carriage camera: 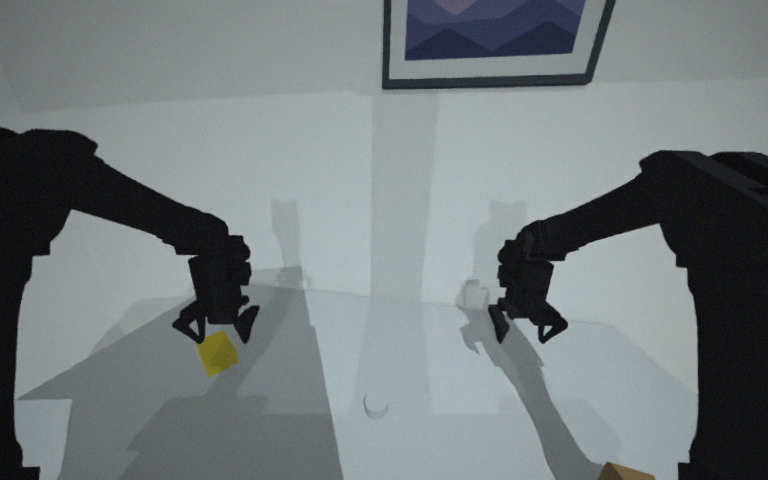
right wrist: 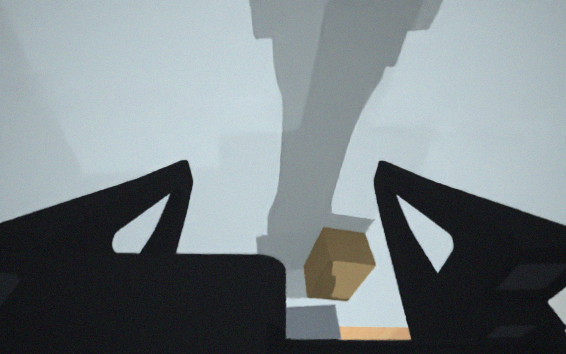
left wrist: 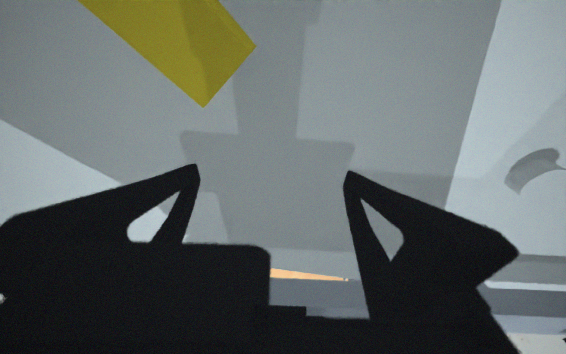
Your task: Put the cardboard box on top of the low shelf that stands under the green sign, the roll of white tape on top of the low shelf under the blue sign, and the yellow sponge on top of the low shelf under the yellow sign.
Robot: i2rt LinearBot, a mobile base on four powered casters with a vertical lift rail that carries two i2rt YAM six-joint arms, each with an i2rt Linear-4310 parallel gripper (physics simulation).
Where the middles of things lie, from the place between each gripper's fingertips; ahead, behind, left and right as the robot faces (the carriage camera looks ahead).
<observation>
Right now my left hand is 70 mm short of the yellow sponge [carriage camera: 217,353], 80 mm to the right of it and 100 mm above it. Also, from my left hand: brown cardboard box [right wrist: 340,260] (230 mm behind, 750 mm to the right, 90 mm below); then framed picture [carriage camera: 419,51] (330 mm ahead, 610 mm to the right, 820 mm above).
The brown cardboard box lies 24 cm behind my right hand, 10 cm below it and 7 cm to the right of it. Also, from my right hand: framed picture (82 cm above, 33 cm ahead, 6 cm to the left); yellow sponge (76 cm to the left, 10 cm below, 6 cm ahead).
</observation>
